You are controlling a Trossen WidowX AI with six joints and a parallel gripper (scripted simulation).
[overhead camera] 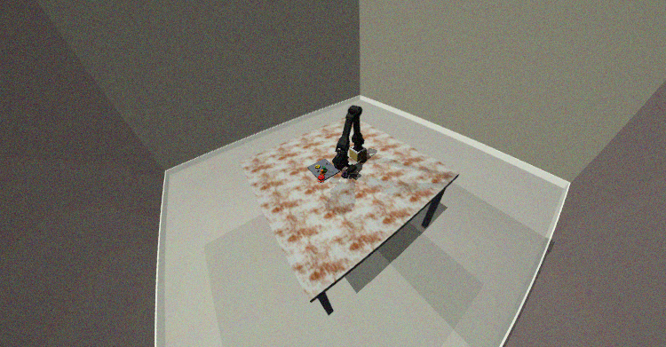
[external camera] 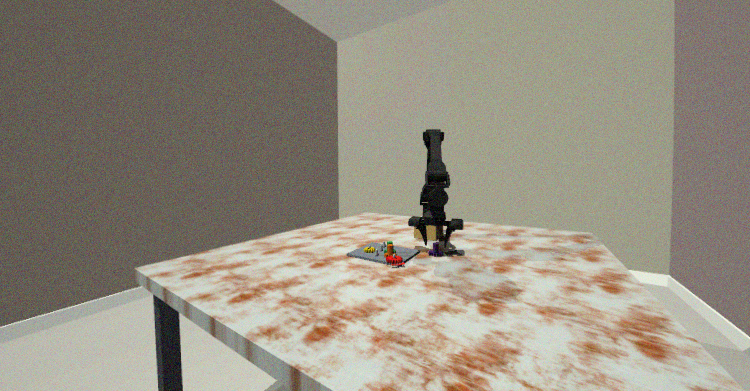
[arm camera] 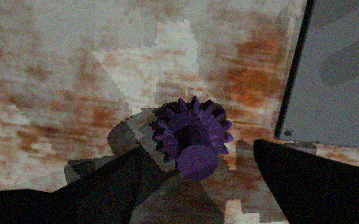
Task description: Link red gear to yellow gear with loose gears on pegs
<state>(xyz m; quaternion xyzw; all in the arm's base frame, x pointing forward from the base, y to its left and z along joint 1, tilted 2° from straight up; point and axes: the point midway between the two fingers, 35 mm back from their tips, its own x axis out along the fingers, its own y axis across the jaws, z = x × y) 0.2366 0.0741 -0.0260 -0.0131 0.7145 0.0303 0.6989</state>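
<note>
The green gear lies 150 mm to the right of my gripper tip and 70 mm ahead of it. Round my gripper tip: purple gear 10 mm below; then orange gear 130 mm to the right, 110 mm ahead; then red gear 140 mm ahead, 110 mm to the right, 10 mm below.
</note>
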